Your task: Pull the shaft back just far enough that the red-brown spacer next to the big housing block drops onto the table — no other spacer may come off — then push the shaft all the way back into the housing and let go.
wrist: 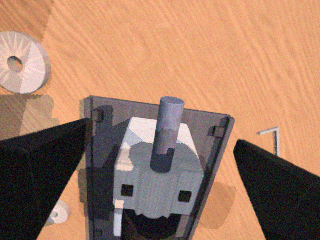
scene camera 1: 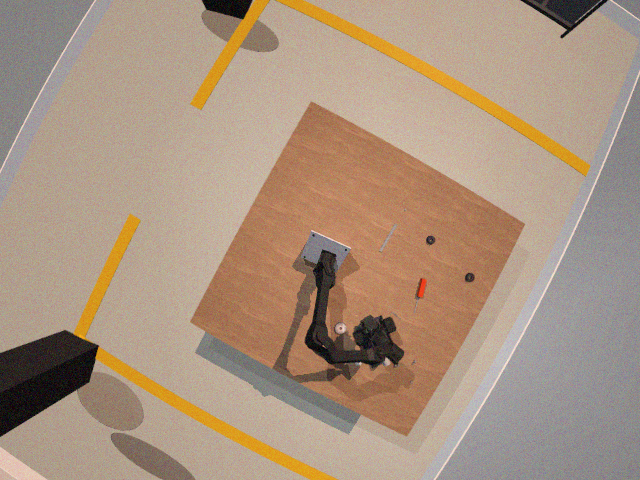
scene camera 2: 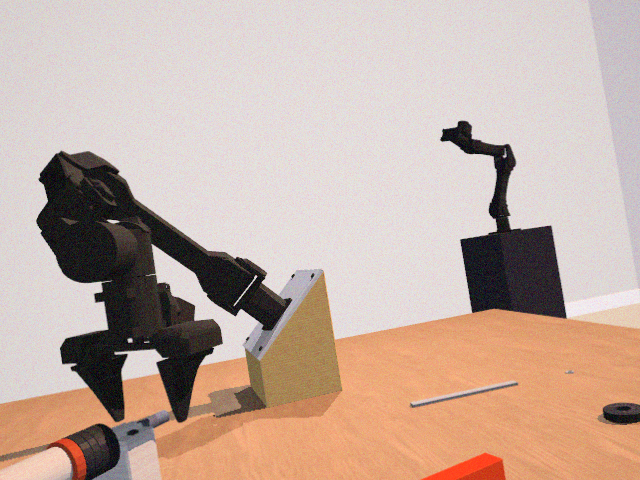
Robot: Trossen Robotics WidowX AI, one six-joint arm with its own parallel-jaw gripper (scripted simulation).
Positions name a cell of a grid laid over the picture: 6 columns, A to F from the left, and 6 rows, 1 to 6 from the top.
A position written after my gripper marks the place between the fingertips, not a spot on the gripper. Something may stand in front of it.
My gripper (scene camera 2: B6) is open and holds nothing. Also in view: a support block (wrist: C5).
My gripper is seen too in the wrist view (wrist: D4).
